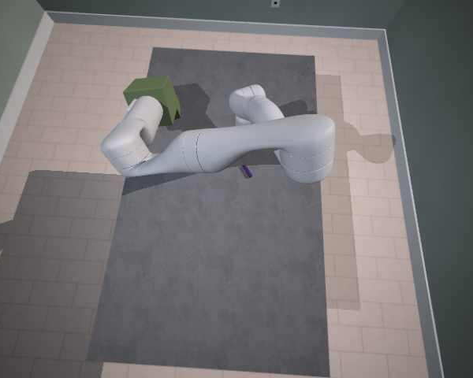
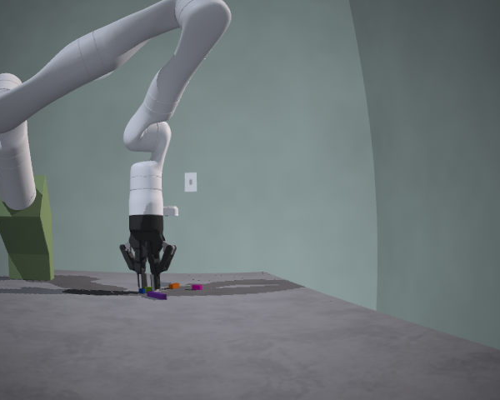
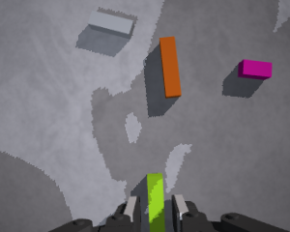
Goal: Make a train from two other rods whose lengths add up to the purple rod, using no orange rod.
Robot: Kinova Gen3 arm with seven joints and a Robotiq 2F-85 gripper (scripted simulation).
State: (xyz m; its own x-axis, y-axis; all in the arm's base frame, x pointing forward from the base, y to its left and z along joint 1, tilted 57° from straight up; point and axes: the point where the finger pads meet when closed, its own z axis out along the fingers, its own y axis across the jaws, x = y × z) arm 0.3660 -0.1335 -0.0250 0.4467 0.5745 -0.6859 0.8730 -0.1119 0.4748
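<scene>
Right now the lime rod is 1 cm below my hand. Round my hand: blue rod (3 cm to the right, 1 cm below, 1 cm behind); then purple rod (10 cm to the right, 2 cm ahead, 1 cm below); then orange rod (8 cm to the left, 6 cm ahead, 1 cm below).
</scene>
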